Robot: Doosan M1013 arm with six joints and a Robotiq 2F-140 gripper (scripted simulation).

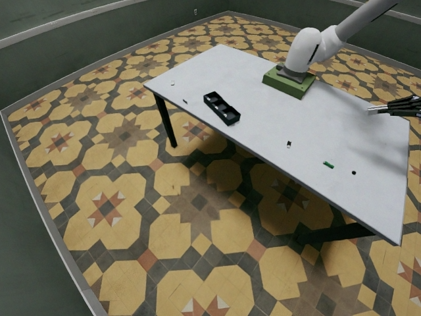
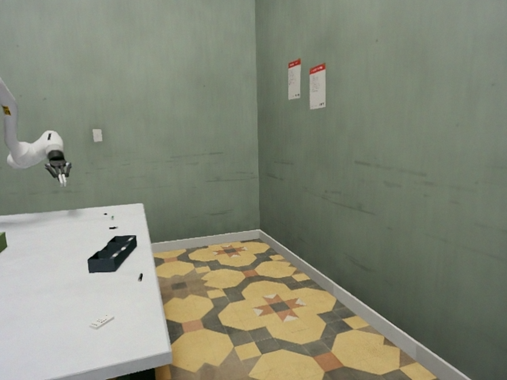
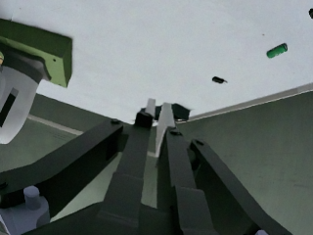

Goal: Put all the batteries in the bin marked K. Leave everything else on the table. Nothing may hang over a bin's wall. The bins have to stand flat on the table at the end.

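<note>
Now: hand 24 cm short of the black bin tray, 66 cm to the left of it and 20 cm above it. The rest, counted from my hand: white flat piece: 22 cm ahead, 110 cm to the right, 21 cm below; green piece: 22 cm ahead, 3 cm to the right, 21 cm below.
</note>
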